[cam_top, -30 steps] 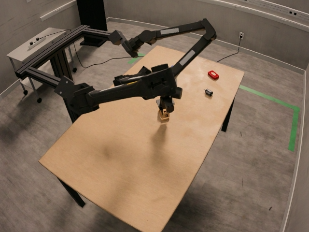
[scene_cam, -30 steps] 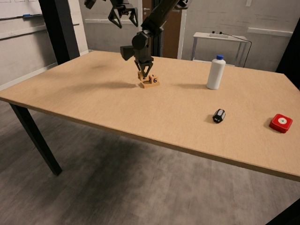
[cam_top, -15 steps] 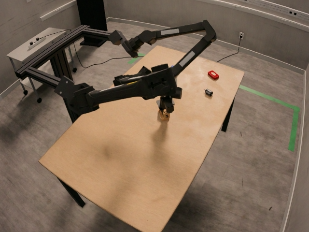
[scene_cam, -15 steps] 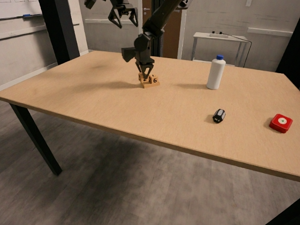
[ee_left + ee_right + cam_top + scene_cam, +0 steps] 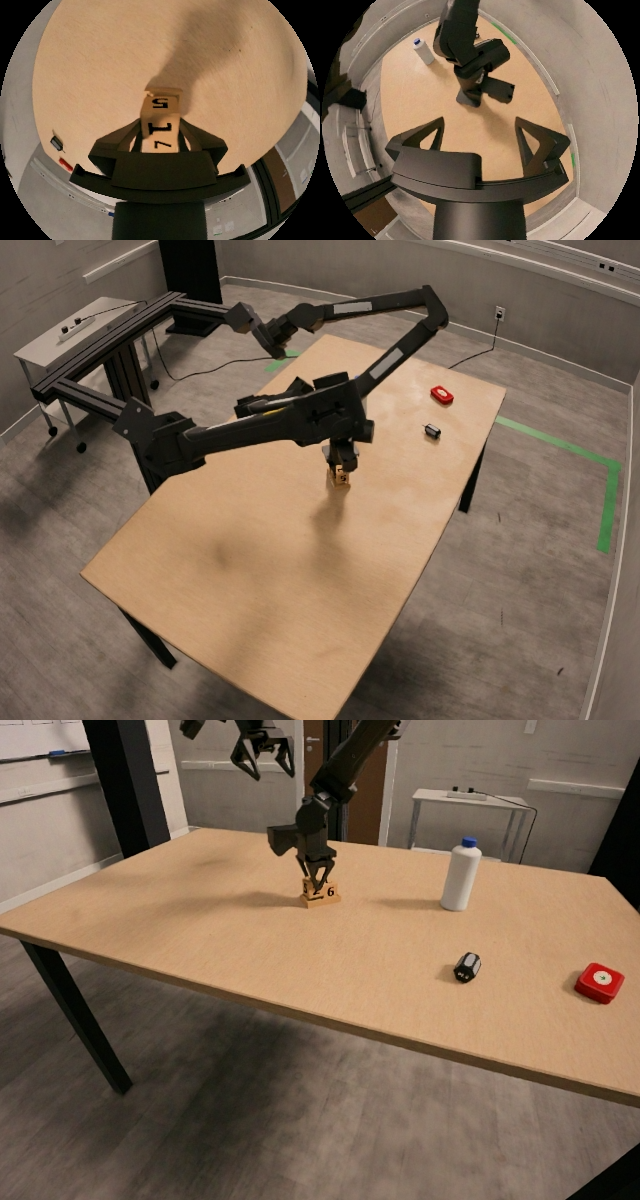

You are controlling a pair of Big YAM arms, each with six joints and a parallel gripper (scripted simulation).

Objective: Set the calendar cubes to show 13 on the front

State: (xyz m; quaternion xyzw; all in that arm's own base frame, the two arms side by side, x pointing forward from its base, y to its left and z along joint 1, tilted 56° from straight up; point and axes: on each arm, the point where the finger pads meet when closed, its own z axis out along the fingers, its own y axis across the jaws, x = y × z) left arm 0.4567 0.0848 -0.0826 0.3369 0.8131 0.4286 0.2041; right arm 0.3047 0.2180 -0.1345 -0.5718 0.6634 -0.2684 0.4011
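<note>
Now: left hand 4 cm above the wooden tray, 1 cm to the right of it and 1 cm past it. Also, from my left hand: white bottle: 35 cm to the left, 7 cm behind, 3 cm above; then wooden digit cube: 1 cm below; then wooden cube: 3 cm to the left, 3 cm behind, 2 cm below.
</note>
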